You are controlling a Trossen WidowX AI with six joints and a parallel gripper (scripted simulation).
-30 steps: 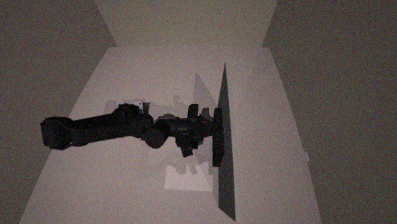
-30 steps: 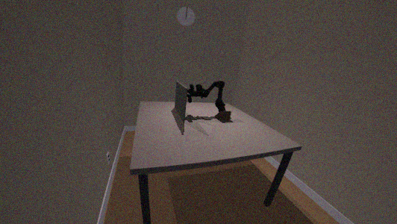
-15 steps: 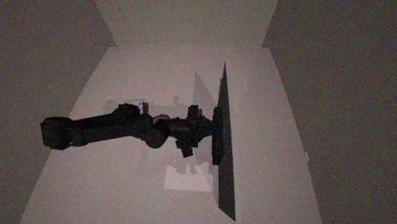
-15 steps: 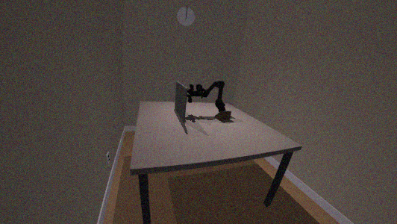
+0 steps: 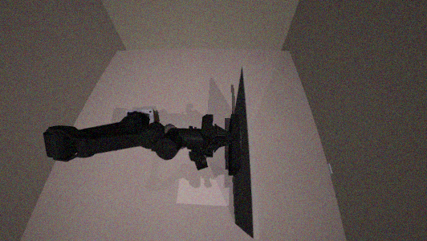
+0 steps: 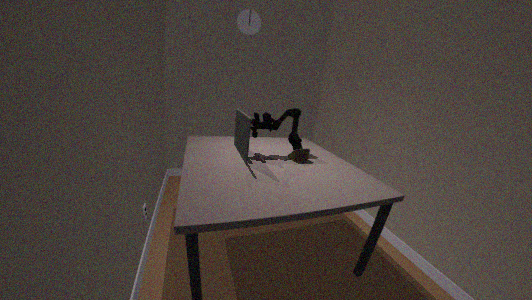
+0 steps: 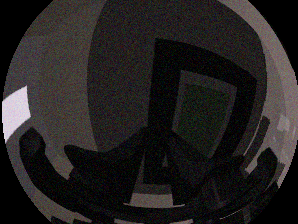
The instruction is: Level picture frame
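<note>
My gripper tip is 5 cm above the picture frame. Round my gripper tip: wall panel: 7 cm below, 2 cm ahead, 1 cm to the right.
</note>
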